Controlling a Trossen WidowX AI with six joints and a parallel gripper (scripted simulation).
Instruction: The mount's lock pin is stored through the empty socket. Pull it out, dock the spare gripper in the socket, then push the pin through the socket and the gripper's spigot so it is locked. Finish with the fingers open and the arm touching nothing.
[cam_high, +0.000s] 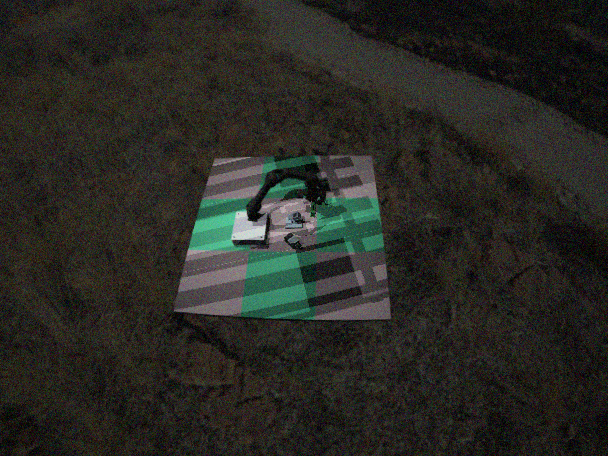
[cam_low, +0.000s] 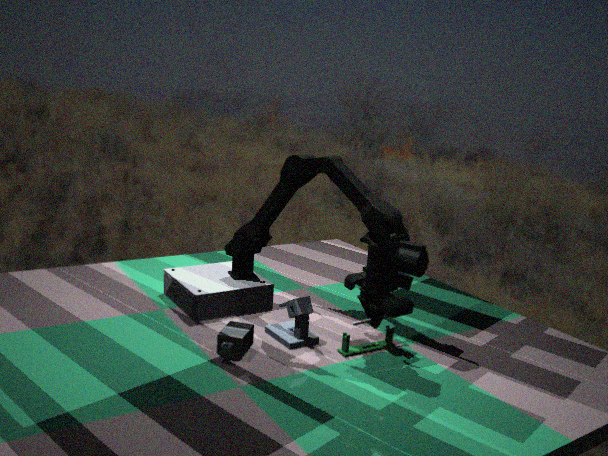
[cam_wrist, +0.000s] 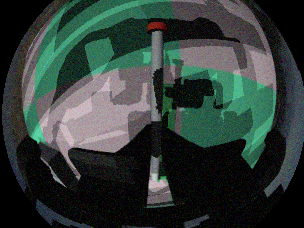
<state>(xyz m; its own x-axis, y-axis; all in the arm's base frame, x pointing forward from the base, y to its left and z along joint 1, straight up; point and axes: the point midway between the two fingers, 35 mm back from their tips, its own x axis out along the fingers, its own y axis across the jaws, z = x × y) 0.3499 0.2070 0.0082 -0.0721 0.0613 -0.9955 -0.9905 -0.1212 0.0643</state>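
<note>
Right now the green cradle is 20 mm to the right of my gripper tip, 20 mm below it and 20 mm ahead of it. From my gripper tip the other things lie so: spare gripper (320 mm to the right, 50 mm behind, 20 mm below); then mount socket (160 mm to the right, 80 mm behind, 10 mm above).
</note>
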